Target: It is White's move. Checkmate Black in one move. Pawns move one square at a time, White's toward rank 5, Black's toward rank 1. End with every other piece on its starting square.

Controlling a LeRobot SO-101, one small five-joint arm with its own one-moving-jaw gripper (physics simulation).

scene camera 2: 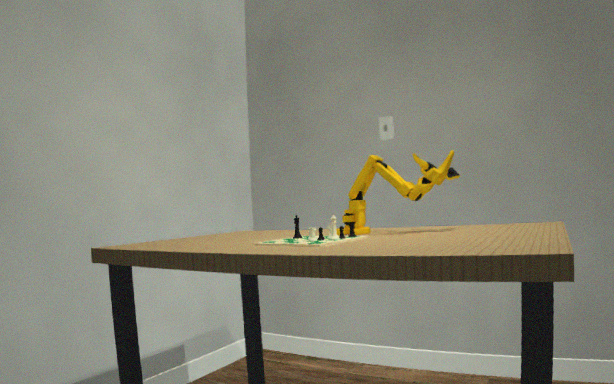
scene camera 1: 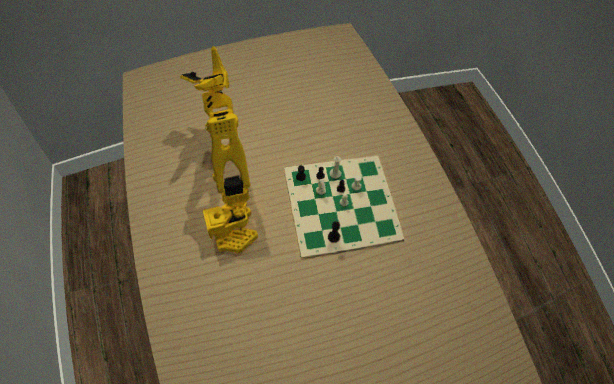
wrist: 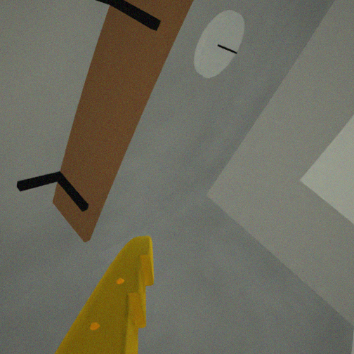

Scene:
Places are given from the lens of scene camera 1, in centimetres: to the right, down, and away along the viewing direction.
chessboard (scene camera 1: 370, 219): 13, 6, 92

